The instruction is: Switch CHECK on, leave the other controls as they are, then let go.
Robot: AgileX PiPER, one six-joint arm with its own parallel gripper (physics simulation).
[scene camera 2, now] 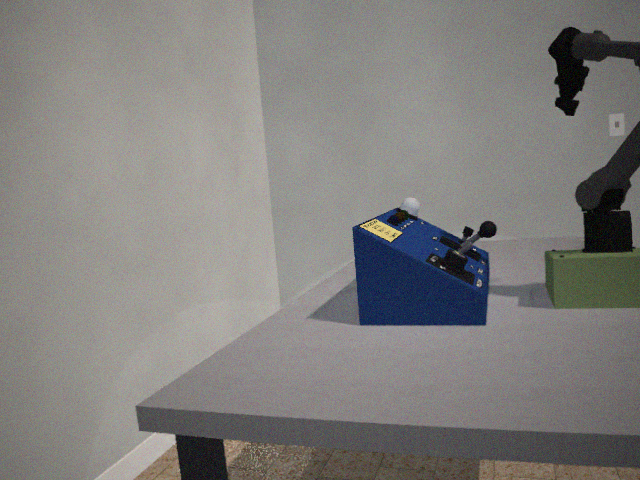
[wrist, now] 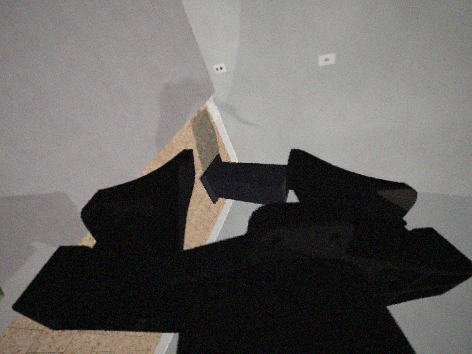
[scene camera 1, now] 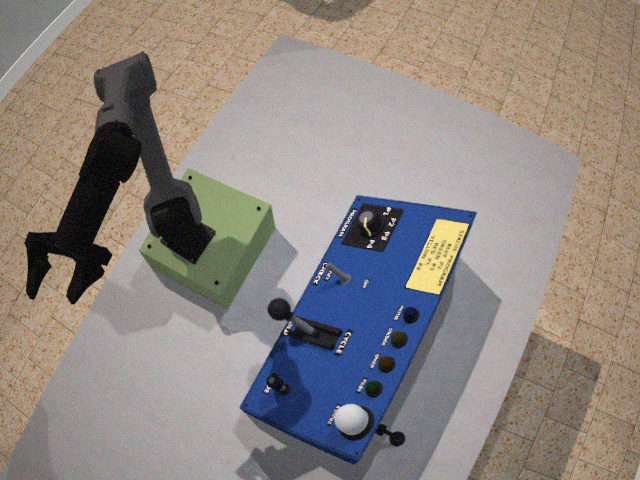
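Note:
The blue control panel (scene camera 1: pixel 387 297) (scene camera 2: pixel 413 294) stands on the table. Its CHECK toggle (scene camera 1: pixel 337 273) is a grey lever leaning toward the OFF label, away from the ON label (scene camera 1: pixel 366 283). In scene camera 2 the toggle cannot be made out. My gripper (scene camera 1: pixel 52 298) (scene camera 2: pixel 567 112) (wrist: pixel 242 161) is open and empty, raised high and well apart from the panel, on the robot base's side. The panel does not show in the wrist view.
The panel also bears the PROGRAM knob (scene camera 1: pixel 367 219), a CYCLE lever with a black ball (scene camera 1: pixel 279 308), a small black toggle (scene camera 1: pixel 277 383), a white dome (scene camera 1: pixel 351 419) and several lamps. The green base block (scene camera 1: pixel 237 206) (scene camera 2: pixel 594 281) stands near it. A dark table leg (wrist: pixel 247 182) shows beyond the fingers.

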